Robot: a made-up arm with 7 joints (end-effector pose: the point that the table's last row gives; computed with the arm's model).
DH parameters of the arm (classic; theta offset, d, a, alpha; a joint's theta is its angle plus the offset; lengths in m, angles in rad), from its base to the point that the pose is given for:
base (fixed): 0 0.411 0 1.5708
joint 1: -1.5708 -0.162 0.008 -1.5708
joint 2: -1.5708 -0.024 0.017 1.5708
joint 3: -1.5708 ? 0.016 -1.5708
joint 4: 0 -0.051 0.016 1.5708
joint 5: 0 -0.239 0.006 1.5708
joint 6: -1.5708 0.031 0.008 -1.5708
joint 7: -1.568 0 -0.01 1.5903
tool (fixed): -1.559 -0.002 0 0
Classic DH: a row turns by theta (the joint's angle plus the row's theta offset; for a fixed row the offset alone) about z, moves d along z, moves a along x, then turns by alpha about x.
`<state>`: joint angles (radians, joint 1 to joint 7).
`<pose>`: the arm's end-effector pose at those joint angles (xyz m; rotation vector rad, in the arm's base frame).
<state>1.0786 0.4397 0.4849 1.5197 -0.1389 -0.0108 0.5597</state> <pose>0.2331 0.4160 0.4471 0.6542 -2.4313 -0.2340</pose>
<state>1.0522 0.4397 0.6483 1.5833 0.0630 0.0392 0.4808</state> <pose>0.2027 0.4341 0.4274 0.5269 -2.6073 0.0868</pose>
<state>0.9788 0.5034 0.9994 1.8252 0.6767 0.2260 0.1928</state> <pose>0.1032 0.4496 0.4005 0.1105 -2.9877 0.7301</pose>
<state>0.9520 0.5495 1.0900 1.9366 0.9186 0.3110 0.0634</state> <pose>0.0644 0.4406 0.4041 0.0804 2.9980 -0.7689</pose>
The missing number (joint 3, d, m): -0.24
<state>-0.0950 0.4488 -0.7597 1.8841 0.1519 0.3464 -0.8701</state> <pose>0.1757 0.1322 0.1583 0.3333 -1.3275 -0.2225</pose>
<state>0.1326 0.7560 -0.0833 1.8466 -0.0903 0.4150 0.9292</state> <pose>0.2164 0.3238 0.3164 -0.0336 -0.9694 -1.1507</pose>
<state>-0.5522 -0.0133 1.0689 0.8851 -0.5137 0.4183 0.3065</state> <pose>-0.2257 0.3199 0.0617 0.3446 0.2297 0.5203</pose>
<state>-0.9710 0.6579 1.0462 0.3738 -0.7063 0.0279 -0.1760</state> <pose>-0.3067 0.5152 0.2634 1.1308 0.5711 -0.2378</pose>
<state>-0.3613 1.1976 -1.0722 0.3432 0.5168 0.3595 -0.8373</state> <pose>-0.0231 0.6161 0.2055 1.7059 0.4840 -0.9473</pose>
